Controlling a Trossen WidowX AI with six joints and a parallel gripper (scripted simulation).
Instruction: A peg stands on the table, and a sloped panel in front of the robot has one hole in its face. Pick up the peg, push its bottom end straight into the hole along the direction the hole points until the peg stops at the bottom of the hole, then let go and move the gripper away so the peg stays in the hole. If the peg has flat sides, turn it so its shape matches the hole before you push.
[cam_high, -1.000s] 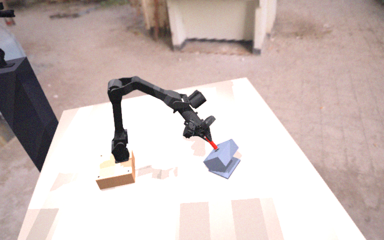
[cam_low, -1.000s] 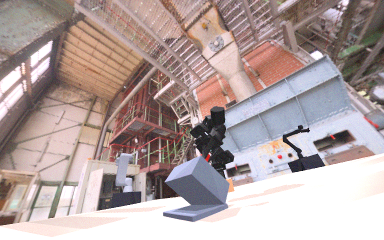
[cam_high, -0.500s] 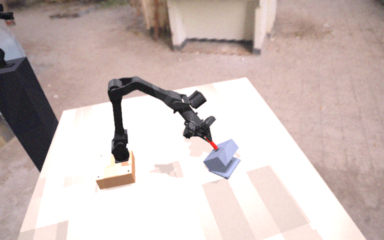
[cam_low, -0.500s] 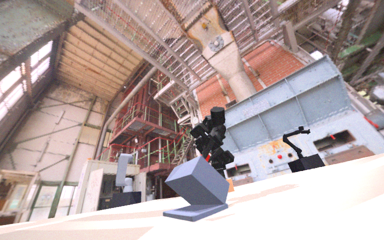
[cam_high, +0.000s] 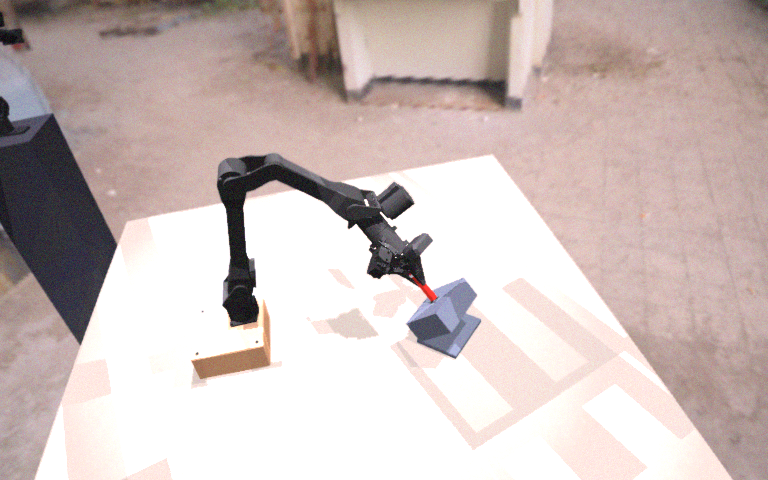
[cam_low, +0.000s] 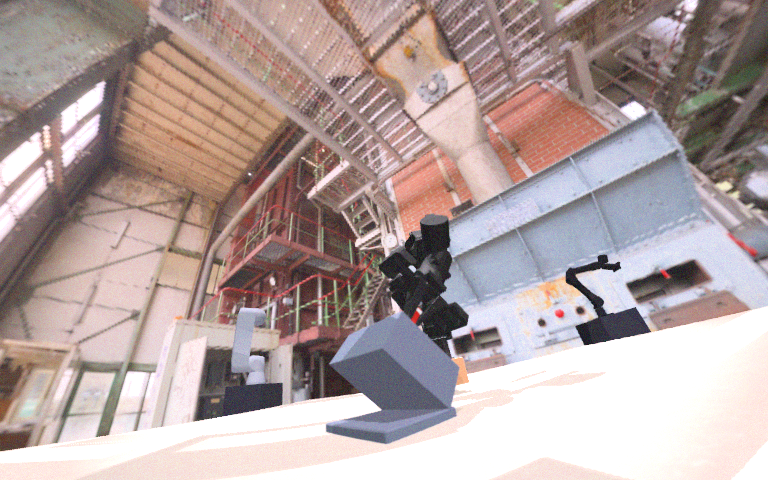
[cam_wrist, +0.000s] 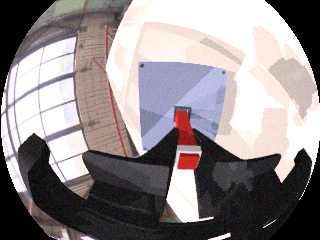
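Now: gripper tip 30 mm short of the sloped panel, 30 mm to the left of it and 50 mm above it. The rest, counted from my gripper tip: red peg 10 mm behind, 10 mm to the left, 10 mm above.
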